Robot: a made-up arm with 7 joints. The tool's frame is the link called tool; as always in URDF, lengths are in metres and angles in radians. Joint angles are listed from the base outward.
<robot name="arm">
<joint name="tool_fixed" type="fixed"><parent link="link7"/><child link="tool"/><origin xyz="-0.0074 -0.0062 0.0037" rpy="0 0 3.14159"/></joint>
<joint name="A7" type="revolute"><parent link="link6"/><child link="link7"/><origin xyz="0.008 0.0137 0.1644" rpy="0 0 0"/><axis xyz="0 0 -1"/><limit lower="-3.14" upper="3.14"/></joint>
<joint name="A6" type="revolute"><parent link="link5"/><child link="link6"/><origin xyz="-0.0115 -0.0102 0.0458" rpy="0 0 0"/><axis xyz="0 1 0"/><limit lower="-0.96" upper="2.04"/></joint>
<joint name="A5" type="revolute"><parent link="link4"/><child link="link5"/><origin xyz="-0.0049 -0.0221 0.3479" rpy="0 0 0"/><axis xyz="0 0 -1"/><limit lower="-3.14" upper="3.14"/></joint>
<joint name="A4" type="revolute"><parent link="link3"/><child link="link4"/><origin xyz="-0.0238 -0.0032 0.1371" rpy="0 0 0"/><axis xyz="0 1 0"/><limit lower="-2.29" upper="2.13"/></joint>
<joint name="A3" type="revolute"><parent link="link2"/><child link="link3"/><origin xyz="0.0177 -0.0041 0.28" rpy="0 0 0"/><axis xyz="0 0 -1"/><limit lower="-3.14" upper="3.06"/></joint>
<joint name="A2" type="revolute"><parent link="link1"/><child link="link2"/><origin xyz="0.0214 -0.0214 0.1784" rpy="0 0 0"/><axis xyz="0 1 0"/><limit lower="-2.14" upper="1.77"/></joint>
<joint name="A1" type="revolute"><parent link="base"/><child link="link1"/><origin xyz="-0.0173 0.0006 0.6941" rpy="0 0 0"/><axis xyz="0 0 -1"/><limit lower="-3.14" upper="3.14"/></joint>
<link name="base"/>
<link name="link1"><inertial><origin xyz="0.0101 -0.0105 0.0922"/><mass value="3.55"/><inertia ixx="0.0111" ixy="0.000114" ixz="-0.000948" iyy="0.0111" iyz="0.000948" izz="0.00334"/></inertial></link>
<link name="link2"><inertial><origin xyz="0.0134 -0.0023 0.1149"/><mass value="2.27"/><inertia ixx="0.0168" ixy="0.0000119" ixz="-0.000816" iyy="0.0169" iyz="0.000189" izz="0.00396"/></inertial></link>
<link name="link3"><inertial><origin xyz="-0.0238 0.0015 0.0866"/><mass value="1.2"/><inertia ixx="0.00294" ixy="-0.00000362" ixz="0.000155" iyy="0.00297" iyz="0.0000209" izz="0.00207"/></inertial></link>
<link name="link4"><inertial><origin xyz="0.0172 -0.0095 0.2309"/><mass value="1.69"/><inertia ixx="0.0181" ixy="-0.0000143" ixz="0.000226" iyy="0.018" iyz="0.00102" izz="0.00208"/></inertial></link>
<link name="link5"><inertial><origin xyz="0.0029 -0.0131 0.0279"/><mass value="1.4"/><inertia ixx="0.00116" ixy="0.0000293" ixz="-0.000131" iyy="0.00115" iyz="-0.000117" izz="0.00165"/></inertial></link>
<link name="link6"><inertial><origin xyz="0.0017 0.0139 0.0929"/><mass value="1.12"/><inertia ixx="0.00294" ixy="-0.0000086" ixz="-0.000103" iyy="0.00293" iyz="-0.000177" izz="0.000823"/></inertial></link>
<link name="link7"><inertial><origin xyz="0.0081 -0.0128 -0.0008"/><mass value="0.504"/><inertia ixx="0.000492" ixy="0" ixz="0" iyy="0.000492" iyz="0" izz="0.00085"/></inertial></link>
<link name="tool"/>
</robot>
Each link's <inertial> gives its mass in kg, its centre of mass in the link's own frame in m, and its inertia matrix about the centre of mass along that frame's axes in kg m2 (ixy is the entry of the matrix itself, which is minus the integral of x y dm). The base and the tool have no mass. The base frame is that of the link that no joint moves.
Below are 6 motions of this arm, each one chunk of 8 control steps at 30 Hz.
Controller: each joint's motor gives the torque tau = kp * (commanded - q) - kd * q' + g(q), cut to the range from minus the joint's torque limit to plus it. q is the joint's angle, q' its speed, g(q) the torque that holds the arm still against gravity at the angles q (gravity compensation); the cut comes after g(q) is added. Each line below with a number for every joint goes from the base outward.
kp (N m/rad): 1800 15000 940 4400 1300 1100 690
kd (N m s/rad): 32 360 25 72 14 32 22
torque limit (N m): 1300 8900 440 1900 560 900 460
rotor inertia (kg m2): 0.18 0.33 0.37 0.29 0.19 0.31 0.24
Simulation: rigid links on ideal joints. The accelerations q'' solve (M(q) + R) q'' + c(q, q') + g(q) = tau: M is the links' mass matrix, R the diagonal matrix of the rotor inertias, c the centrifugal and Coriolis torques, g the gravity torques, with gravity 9.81 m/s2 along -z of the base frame. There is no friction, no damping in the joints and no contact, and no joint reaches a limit. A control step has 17 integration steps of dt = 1/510 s. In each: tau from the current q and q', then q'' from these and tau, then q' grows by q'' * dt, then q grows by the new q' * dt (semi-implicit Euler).
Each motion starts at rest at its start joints. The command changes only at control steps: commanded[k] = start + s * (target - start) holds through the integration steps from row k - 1 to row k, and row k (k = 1, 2, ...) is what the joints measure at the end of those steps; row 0 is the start. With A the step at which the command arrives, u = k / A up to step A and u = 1 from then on. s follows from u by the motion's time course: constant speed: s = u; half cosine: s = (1 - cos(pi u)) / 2; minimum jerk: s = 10 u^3 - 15 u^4 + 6 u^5; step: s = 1 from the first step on.
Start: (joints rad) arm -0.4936 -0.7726 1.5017 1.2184 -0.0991 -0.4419 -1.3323
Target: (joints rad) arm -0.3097 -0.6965 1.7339 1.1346 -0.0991 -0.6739 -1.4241
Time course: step
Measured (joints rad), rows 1 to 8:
1: -0.4253 -0.7085 1.6073 1.1592 -0.0954 -0.5844 -1.3886
2: -0.2969 -0.6997 1.7035 1.1258 -0.0991 -0.6632 -1.4186
3: -0.2369 -0.7018 1.7846 1.1206 -0.1041 -0.6809 -1.4238
4: -0.2511 -0.7018 1.8044 1.1267 -0.1029 -0.6807 -1.4239
5: -0.2953 -0.6992 1.7718 1.1339 -0.1000 -0.6762 -1.4239
6: -0.3291 -0.6960 1.7286 1.1384 -0.0977 -0.6724 -1.4241
7: -0.3361 -0.6944 1.7065 1.1386 -0.0973 -0.6712 -1.4242
8: -0.3238 -0.6949 1.7110 1.1363 -0.0982 -0.6721 -1.4242

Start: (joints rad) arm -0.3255 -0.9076 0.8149 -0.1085 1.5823 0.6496 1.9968
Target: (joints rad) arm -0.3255 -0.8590 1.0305 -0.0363 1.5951 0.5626 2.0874
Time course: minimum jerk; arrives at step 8
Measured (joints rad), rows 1 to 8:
1: -0.3254 -0.9071 0.8171 -0.1075 1.5826 0.6487 1.9977
2: -0.3252 -0.9038 0.8305 -0.1017 1.5839 0.6435 2.0030
3: -0.3249 -0.8964 0.8616 -0.0895 1.5862 0.6313 2.0152
4: -0.3249 -0.8858 0.9074 -0.0729 1.5891 0.6133 2.0332
5: -0.3253 -0.8746 0.9571 -0.0562 1.5919 0.5936 2.0533
6: -0.3260 -0.8655 0.9987 -0.0434 1.5940 0.5768 2.0708
7: -0.3267 -0.8603 1.0235 -0.0367 1.5949 0.5664 2.0820
8: -0.3269 -0.8588 1.0313 -0.0356 1.5950 0.5628 2.0864

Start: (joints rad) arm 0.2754 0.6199 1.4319 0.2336 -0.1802 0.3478 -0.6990
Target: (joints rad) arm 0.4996 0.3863 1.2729 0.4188 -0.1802 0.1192 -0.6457
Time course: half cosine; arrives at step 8
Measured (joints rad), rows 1 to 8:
1: 0.2780 0.6132 1.4268 0.2387 -0.1804 0.3417 -0.6978
2: 0.2935 0.5922 1.4119 0.2555 -0.1805 0.3218 -0.6937
3: 0.3313 0.5577 1.3885 0.2850 -0.1803 0.2890 -0.6864
4: 0.3857 0.5148 1.3603 0.3229 -0.1801 0.2487 -0.6769
5: 0.4403 0.4699 1.3319 0.3614 -0.1799 0.2065 -0.6667
6: 0.4813 0.4300 1.3077 0.3926 -0.1799 0.1679 -0.6574
7: 0.5043 0.4013 1.2903 0.4126 -0.1799 0.1386 -0.6504
8: 0.5106 0.3882 1.2818 0.4200 -0.1800 0.1237 -0.6467

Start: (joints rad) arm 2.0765 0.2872 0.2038 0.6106 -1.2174 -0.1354 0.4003
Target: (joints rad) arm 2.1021 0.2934 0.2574 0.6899 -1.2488 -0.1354 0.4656
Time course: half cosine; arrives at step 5
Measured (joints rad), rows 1 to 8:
1: 2.0775 0.2875 0.2065 0.6172 -1.2208 -0.1354 0.4041
2: 2.0820 0.2889 0.2157 0.6363 -1.2294 -0.1352 0.4161
3: 2.0906 0.2913 0.2309 0.6618 -1.2396 -0.1350 0.4342
4: 2.1000 0.2933 0.2475 0.6829 -1.2472 -0.1351 0.4517
5: 2.1061 0.2940 0.2587 0.6913 -1.2494 -0.1355 0.4622
6: 2.1066 0.2936 0.2621 0.6905 -1.2488 -0.1359 0.4653
7: 2.1036 0.2932 0.2603 0.6896 -1.2487 -0.1358 0.4657
8: 2.1012 0.2934 0.2573 0.6898 -1.2488 -0.1354 0.4656

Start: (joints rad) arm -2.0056 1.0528 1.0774 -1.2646 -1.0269 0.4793 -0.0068
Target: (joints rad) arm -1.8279 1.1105 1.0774 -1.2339 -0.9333 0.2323 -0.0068
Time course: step
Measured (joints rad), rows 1 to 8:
1: -1.9306 1.0931 1.0765 -1.2534 -0.9219 0.3078 -0.0068
2: -1.8109 1.1089 1.0909 -1.2269 -0.9321 0.2416 -0.0067
3: -1.7560 1.1140 1.0892 -1.2174 -0.9337 0.2381 -0.0069
4: -1.7771 1.1132 1.0766 -1.2232 -0.9321 0.2374 -0.0069
5: -1.8263 1.1106 1.0705 -1.2339 -0.9335 0.2334 -0.0068
6: -1.8553 1.1091 1.0746 -1.2400 -0.9337 0.2303 -0.0068
7: -1.8518 1.1094 1.0808 -1.2389 -0.9337 0.2302 -0.0068
8: -1.8325 1.1104 1.0827 -1.2346 -0.9334 0.2317 -0.0068

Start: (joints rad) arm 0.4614 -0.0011 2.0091 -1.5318 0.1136 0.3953 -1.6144
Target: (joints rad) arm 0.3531 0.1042 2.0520 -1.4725 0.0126 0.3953 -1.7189
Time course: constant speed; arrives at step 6
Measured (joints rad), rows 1 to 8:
1: 0.4444 0.0123 2.0131 -1.5226 0.0942 0.3952 -1.6251
2: 0.4256 0.0288 2.0190 -1.5124 0.0773 0.3954 -1.6414
3: 0.4078 0.0461 2.0265 -1.5027 0.0607 0.3954 -1.6588
4: 0.3905 0.0637 2.0350 -1.4929 0.0437 0.3953 -1.6762
5: 0.3731 0.0813 2.0436 -1.4831 0.0268 0.3953 -1.6937
6: 0.3552 0.0989 2.0515 -1.4732 0.0100 0.3953 -1.7111
7: 0.3538 0.1031 2.0545 -1.4728 0.0126 0.3951 -1.7179
8: 0.3545 0.1041 2.0549 -1.4727 0.0127 0.3952 -1.7189

